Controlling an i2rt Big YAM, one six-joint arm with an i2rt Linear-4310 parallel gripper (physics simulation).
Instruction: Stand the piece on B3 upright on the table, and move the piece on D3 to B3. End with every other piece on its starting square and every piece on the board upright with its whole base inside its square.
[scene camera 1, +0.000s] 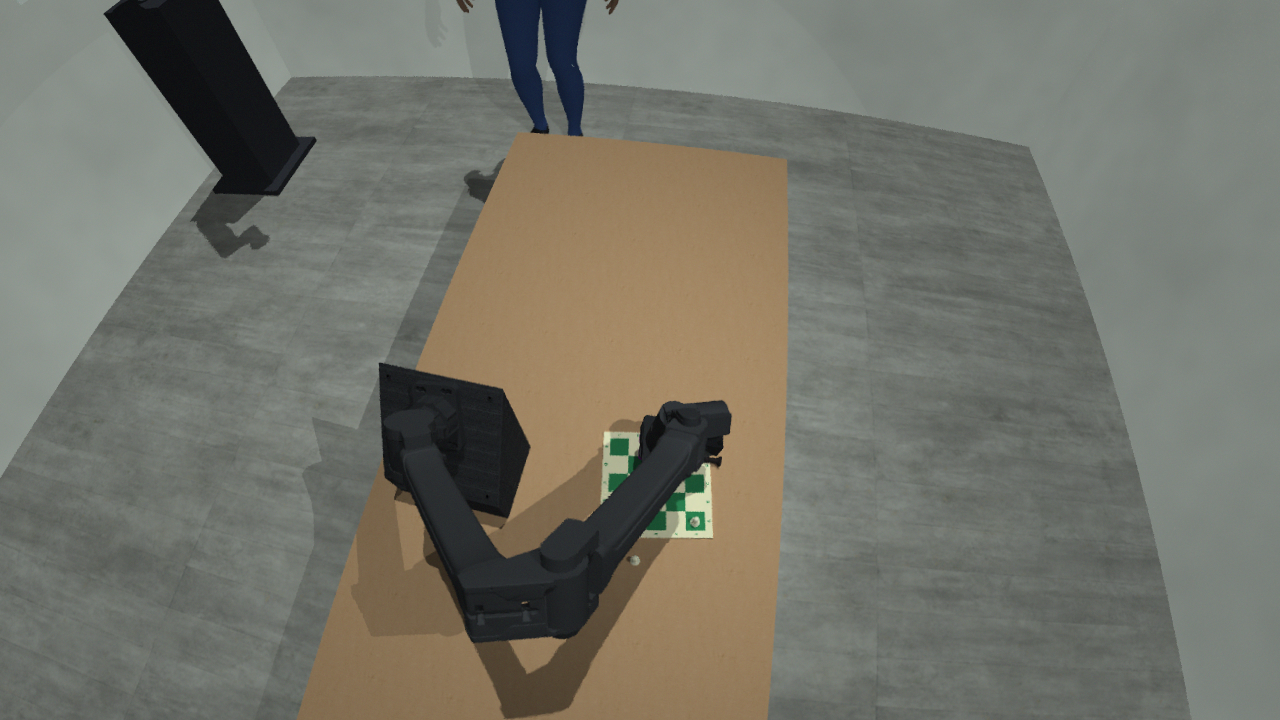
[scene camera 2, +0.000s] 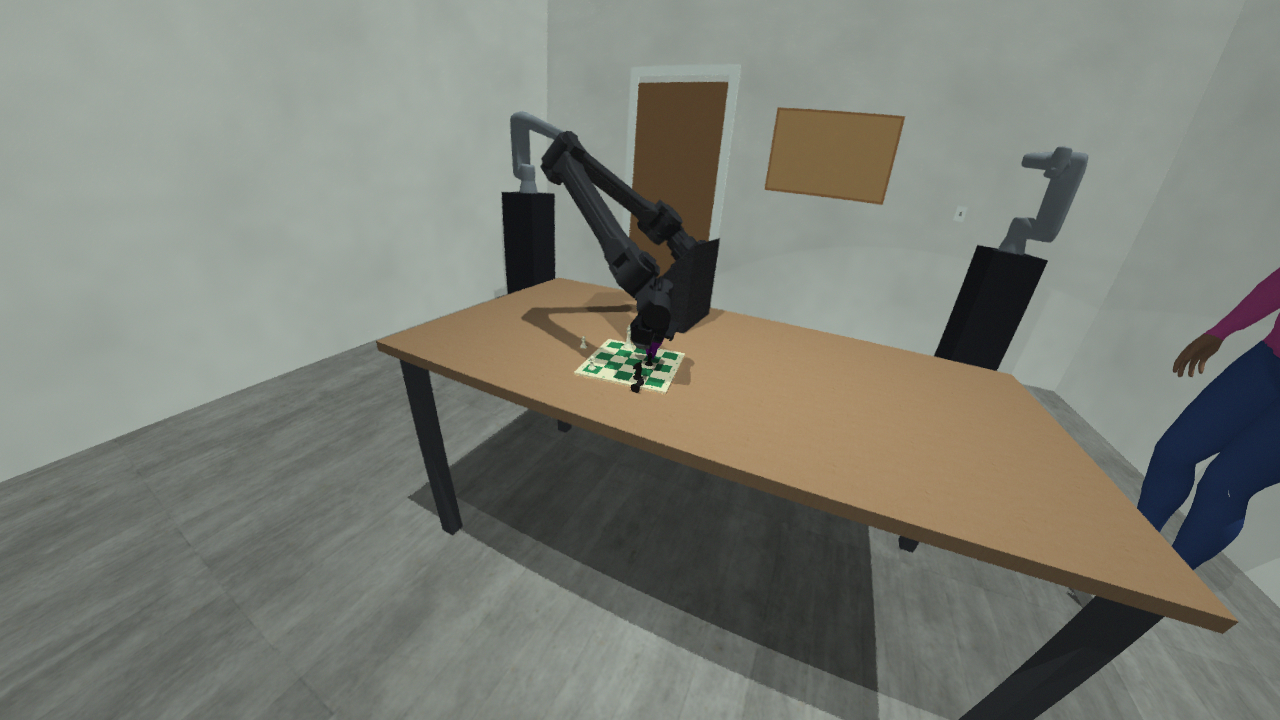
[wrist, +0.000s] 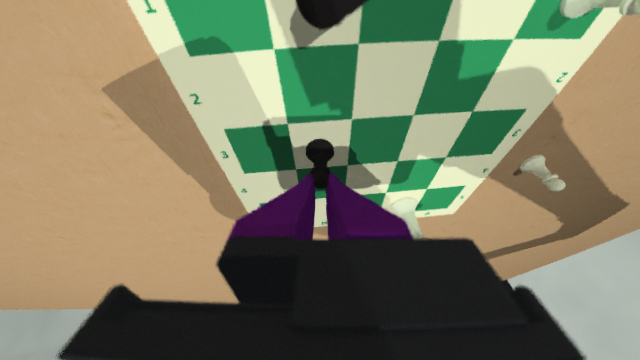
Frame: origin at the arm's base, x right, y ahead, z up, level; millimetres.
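Where they show: gripper, fingertip midpoint: (scene camera 2: 651, 357) (wrist: 320, 179); arm's base at its link origin: (scene camera 1: 440, 413) (scene camera 2: 690, 256).
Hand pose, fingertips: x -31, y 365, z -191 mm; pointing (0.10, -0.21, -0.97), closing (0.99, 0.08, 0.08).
Each offset is from my fingertips to the top centre of the thing.
My gripper (scene camera 2: 654, 350) (wrist: 320, 179) is shut on the small black piece {dx -2, dy +15, dz +19 mm} (scene camera 2: 650, 360) (wrist: 320, 150), with its purple fingertips on either side of the piece's head. The black piece is upright over D3; whether its base touches the board cannot be told. The checked green and cream board (scene camera 1: 711, 510) (wrist: 182, 77) lies below. B3 (wrist: 430, 135) shows no piece on it. A white piece {dx +195, dy +0, dz +12 mm} (scene camera 1: 634, 560) (scene camera 2: 583, 342) (wrist: 540, 171) stands upright on the table beside the A-file edge. In scene camera 1 the arm hides the fingers and the black piece.
Another black piece {dx -22, dy +129, dz +2 mm} (scene camera 1: 714, 462) (scene camera 2: 637, 381) (wrist: 327, 10) is at D1. A white piece {dx +108, dy +106, dz +18 mm} (scene camera 1: 694, 521) (scene camera 2: 592, 365) (wrist: 580, 6) is at A1. Another white piece {dx +88, dy -52, dz +50 mm} (wrist: 404, 206) is near B5, partly behind my finger. The arm's base plate (scene camera 1: 474, 429) stands at the table's far side.
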